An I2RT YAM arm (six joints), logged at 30 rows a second.
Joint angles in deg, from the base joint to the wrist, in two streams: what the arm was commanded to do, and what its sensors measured. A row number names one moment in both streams.
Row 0, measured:
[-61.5 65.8 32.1 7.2 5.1 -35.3]
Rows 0 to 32, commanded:
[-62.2 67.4 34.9 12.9 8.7 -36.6]
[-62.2 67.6 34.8 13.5 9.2 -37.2]
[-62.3 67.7 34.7 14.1 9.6 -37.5]
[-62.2 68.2 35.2 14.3 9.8 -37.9]
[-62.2 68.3 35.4 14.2 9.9 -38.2]
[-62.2 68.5 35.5 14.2 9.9 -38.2]
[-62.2 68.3 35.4 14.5 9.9 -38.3]
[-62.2 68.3 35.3 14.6 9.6 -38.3]
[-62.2 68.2 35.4 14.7 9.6 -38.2]
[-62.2 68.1 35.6 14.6 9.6 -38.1]
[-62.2 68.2 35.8 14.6 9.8 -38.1]
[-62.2 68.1 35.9 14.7 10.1 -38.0]
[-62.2 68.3 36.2 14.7 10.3 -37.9]
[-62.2 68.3 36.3 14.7 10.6 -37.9]
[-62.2 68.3 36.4 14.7 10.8 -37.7]
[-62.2 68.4 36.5 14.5 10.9 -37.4]
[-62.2 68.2 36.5 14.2 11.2 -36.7]
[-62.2 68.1 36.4 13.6 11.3 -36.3]
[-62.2 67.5 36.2 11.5 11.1 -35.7]
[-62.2 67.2 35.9 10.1 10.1 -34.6]
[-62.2 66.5 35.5 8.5 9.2 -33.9]
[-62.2 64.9 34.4 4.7 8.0 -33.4]
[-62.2 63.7 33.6 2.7 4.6 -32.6]
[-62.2 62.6 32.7 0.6 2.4 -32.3]
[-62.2 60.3 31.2 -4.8 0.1 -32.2]
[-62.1 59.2 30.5 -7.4 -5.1 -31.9]
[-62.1 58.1 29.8 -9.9 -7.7 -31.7]
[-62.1 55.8 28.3 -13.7 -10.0 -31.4]
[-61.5 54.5 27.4 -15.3 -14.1 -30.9]
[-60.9 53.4 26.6 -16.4 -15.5 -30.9]
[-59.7 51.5 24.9 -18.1 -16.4 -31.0]
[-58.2 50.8 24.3 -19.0 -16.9 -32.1]
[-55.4 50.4 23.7 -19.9 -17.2 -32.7]
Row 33, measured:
[-60.5 53.3 26.6 -9.3 -8.8 -32.9]
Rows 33 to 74, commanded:
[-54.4 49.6 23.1 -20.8 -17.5 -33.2]
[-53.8 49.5 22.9 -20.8 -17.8 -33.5]
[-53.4 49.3 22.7 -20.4 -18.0 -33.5]
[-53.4 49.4 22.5 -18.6 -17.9 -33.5]
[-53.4 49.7 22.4 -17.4 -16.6 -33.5]
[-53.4 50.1 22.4 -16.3 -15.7 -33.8]
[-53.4 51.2 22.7 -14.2 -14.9 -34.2]
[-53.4 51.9 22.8 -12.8 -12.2 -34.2]
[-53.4 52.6 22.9 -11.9 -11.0 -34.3]
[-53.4 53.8 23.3 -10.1 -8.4 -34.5]
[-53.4 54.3 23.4 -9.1 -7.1 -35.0]
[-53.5 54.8 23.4 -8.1 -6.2 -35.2]
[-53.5 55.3 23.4 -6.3 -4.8 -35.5]
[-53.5 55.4 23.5 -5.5 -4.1 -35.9]
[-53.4 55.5 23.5 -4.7 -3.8 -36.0]
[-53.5 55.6 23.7 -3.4 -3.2 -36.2]
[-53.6 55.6 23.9 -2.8 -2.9 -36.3]
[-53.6 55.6 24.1 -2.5 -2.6 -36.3]
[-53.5 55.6 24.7 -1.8 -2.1 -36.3]
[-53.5 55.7 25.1 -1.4 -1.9 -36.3]
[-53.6 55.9 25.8 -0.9 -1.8 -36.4]
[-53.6 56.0 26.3 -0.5 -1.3 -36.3]
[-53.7 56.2 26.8 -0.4 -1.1 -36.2]
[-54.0 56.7 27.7 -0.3 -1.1 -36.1]
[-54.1 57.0 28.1 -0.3 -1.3 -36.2]
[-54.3 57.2 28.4 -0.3 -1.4 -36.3]
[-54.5 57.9 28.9 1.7 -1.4 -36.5]
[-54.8 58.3 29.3 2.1 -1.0 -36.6]
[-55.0 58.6 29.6 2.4 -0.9 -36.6]
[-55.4 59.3 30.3 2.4 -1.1 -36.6]
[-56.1 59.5 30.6 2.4 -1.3 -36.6]
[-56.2 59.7 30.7 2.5 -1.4 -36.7]
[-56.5 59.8 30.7 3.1 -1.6 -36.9]
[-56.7 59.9 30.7 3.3 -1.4 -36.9]
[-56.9 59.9 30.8 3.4 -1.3 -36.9]
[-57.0 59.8 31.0 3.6 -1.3 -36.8]
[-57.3 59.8 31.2 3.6 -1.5 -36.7]
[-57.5 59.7 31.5 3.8 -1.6 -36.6]
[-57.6 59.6 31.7 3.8 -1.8 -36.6]
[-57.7 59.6 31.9 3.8 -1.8 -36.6]
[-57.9 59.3 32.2 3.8 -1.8 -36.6]
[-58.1 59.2 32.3 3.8 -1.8 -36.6]
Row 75, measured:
[-57.3 59.7 28.8 0.7 -2.0 -36.1]
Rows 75 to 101, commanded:
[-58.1 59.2 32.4 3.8 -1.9 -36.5]
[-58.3 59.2 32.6 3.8 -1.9 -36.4]
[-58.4 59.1 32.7 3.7 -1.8 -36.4]
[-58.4 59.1 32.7 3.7 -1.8 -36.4]
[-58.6 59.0 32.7 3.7 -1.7 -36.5]
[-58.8 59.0 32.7 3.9 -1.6 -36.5]
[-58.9 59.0 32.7 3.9 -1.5 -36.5]
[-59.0 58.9 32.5 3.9 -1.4 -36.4]
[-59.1 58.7 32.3 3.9 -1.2 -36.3]
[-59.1 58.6 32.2 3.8 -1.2 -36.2]
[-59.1 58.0 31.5 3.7 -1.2 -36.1]
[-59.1 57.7 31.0 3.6 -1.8 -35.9]
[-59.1 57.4 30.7 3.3 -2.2 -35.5]
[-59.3 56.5 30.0 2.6 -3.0 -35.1]
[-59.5 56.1 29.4 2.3 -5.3 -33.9]
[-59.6 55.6 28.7 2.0 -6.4 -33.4]
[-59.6 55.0 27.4 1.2 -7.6 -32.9]
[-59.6 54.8 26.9 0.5 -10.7 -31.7]
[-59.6 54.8 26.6 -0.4 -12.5 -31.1]
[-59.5 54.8 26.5 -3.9 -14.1 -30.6]
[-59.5 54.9 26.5 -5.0 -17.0 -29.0]
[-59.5 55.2 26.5 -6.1 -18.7 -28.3]
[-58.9 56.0 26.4 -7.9 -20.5 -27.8]
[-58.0 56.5 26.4 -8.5 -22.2 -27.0]
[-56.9 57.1 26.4 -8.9 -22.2 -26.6]
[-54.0 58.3 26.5 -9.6 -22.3 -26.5]
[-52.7 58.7 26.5 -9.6 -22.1 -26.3]
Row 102, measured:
[-58.2 56.8 26.6 -3.8 -14.3 -30.7]
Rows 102 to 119, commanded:
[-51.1 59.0 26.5 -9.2 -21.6 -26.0]
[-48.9 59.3 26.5 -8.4 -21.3 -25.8]
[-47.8 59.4 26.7 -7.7 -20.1 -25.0]
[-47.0 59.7 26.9 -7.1 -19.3 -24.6]
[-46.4 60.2 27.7 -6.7 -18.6 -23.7]
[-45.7 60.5 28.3 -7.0 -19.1 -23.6]
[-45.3 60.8 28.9 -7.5 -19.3 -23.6]
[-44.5 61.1 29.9 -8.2 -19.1 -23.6]
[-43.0 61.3 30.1 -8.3 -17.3 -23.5]
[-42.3 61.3 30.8 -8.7 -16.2 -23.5]
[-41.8 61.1 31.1 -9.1 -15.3 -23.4]
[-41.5 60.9 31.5 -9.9 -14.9 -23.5]
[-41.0 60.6 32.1 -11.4 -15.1 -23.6]
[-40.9 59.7 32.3 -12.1 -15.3 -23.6]
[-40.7 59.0 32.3 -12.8 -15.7 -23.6]
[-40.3 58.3 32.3 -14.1 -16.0 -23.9]
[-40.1 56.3 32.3 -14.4 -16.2 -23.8]
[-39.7 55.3 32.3 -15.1 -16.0 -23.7]
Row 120, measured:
[-40.7 59.9 30.0 -10.7 -14.4 -25.0]
